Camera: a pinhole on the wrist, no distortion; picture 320 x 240 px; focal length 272.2 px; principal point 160.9 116.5 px. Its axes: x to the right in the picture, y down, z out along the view. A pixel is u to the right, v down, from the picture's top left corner.
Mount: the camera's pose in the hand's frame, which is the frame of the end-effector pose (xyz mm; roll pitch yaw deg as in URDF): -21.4 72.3 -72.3 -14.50 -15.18 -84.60
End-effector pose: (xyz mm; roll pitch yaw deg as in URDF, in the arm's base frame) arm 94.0 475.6 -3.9 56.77 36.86 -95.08
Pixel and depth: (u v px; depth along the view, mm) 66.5 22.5 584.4
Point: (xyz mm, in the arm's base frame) -91.3 207.4 547.4
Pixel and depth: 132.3 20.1 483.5
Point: -126.1 301.5 392.0
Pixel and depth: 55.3 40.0 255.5
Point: 79.3 339.9 248.8
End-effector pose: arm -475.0 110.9 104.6 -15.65 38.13 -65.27
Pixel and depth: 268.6 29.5 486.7
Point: -243.4 -48.1 485.1
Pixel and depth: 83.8 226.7 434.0
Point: -16.4 6.4 88.1
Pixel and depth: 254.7 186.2 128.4
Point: -382.2 94.5 102.6
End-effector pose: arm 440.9 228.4 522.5 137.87 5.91 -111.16
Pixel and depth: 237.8 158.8 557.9
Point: 32.2 203.0 206.8
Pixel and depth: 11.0 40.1 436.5
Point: -18.3 467.7 586.7
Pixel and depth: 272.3 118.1 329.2
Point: 231.2 257.8 338.9
